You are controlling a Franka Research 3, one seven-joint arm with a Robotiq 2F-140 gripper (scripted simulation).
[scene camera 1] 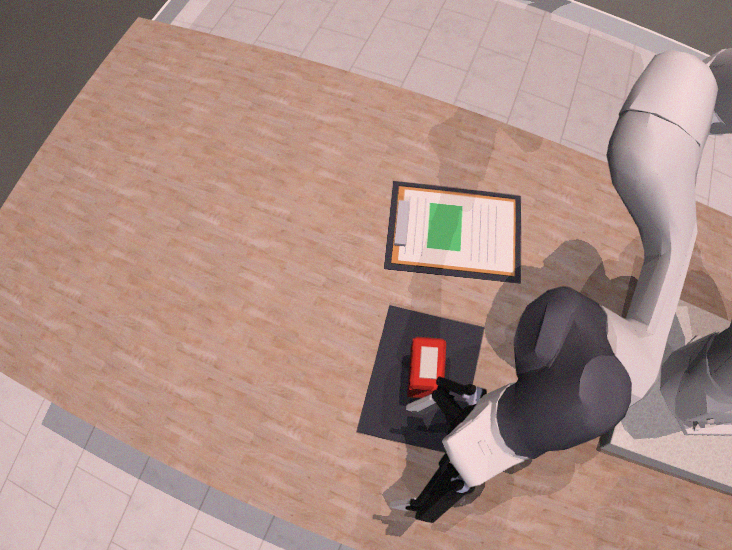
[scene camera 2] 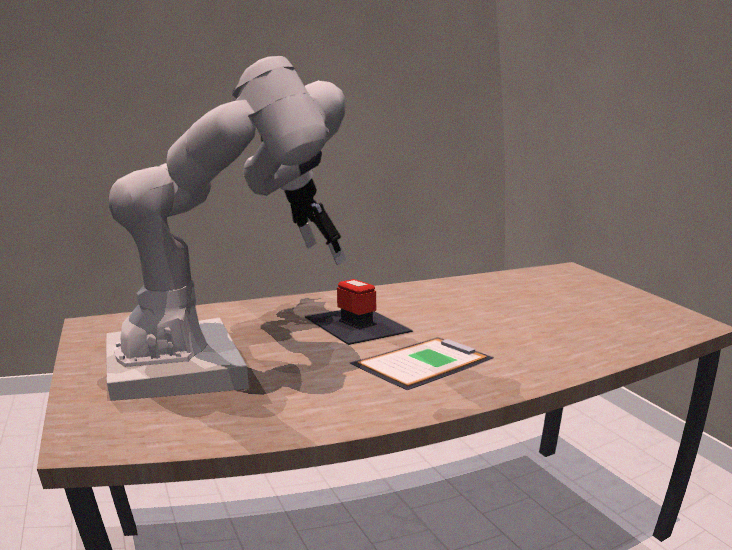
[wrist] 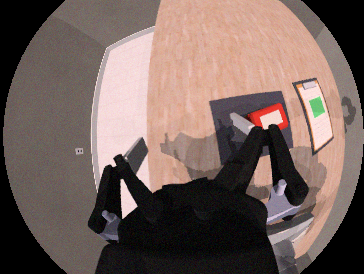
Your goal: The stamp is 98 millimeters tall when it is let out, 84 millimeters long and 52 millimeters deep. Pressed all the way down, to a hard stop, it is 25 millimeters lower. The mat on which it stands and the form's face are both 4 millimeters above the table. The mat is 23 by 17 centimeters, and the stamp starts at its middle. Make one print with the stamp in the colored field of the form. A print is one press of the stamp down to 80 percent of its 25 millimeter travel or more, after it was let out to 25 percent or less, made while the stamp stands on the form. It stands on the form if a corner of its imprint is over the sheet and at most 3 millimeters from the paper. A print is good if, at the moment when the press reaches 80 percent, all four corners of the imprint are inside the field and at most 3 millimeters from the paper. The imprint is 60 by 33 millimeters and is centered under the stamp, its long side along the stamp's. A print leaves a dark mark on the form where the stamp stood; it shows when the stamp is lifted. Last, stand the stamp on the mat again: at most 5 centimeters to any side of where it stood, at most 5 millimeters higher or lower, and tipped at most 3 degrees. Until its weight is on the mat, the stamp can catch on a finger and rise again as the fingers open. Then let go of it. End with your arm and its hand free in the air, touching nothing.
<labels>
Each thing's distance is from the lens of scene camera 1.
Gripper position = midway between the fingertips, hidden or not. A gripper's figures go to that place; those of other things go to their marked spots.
my gripper (scene camera 1: 406, 457): 0.95 m
clipboard (scene camera 1: 439, 230): 1.22 m
dark mat (scene camera 1: 386, 399): 1.10 m
</labels>
